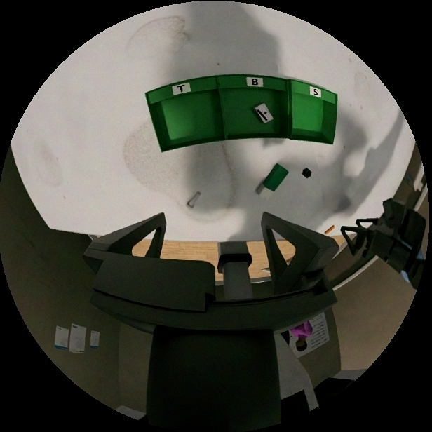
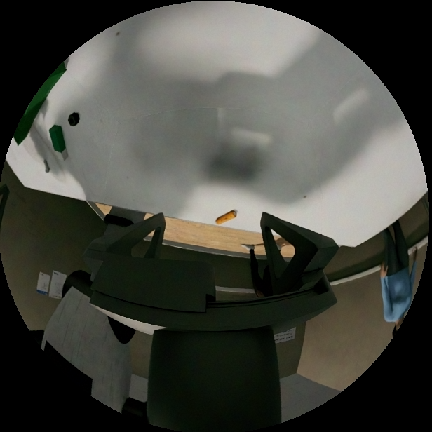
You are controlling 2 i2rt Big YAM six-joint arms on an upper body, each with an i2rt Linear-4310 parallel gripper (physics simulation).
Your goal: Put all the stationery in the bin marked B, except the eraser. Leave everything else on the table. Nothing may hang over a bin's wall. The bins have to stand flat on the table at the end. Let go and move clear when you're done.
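Note:
Three green bins marked T [image 1: 192,117], B [image 1: 242,120] and S [image 1: 307,114] [image 2: 41,102] stand in a row. A silver sharpener [image 1: 264,113] lies inside B. A green block with a whitish end, seemingly the eraser [image 1: 276,177] [image 2: 57,138], lies in front of B. An orange knife-like item [image 1: 329,229] [image 2: 226,217] lies at the table's near edge. A small grey item [image 1: 194,199] [image 2: 47,166], kind unclear, lies front left. My left gripper [image 1: 213,217] is open and empty, above the near edge. My right gripper [image 2: 212,217] [image 1: 348,224] is open and empty, above the orange item.
A small black nut-like piece [image 1: 307,172] [image 2: 74,119] lies to the right of the green block. The white table [image 1: 90,100] [image 2: 165,105] carries the bins and loose items. Its near edge runs below both grippers.

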